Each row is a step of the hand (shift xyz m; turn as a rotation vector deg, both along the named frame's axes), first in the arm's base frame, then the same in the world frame.
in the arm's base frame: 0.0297 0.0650 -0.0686 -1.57 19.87 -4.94
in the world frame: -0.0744 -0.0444 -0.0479 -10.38 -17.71 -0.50
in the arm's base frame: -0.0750 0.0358 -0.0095 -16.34 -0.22 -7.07
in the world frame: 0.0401 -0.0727 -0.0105 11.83 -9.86 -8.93
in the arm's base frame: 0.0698 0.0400 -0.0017 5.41 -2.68 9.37
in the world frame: -0.0786 0.0064 0.0161 -0.84 6.34 9.13
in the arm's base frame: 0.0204 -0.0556 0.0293 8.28 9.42 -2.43
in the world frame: 0.0195 0.0604 0.0184 -12.31 -3.32 0.81
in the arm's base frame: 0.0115 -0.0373 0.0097 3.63 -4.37 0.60
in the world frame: 0.0126 0.0381 0.0024 -0.51 5.69 0.05
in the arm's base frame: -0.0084 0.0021 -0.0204 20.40 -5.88 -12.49
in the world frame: 0.0011 -0.0088 -0.0203 -16.40 14.84 -10.83
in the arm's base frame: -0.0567 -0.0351 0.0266 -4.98 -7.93 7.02
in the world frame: 0.0710 -0.0002 0.0107 9.88 4.50 4.37
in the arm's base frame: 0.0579 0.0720 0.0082 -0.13 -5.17 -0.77
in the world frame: -0.0835 -0.0253 0.0314 2.67 4.06 -1.92
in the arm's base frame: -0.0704 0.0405 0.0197 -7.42 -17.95 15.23
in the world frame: 0.0405 -0.0705 0.0193 19.07 12.28 9.74
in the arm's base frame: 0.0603 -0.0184 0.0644 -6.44 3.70 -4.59
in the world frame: -0.0247 0.0566 0.0657 2.24 -7.19 -4.41
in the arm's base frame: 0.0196 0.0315 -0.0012 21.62 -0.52 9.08
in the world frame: -0.0330 -0.0148 0.0084 -15.29 13.68 11.37
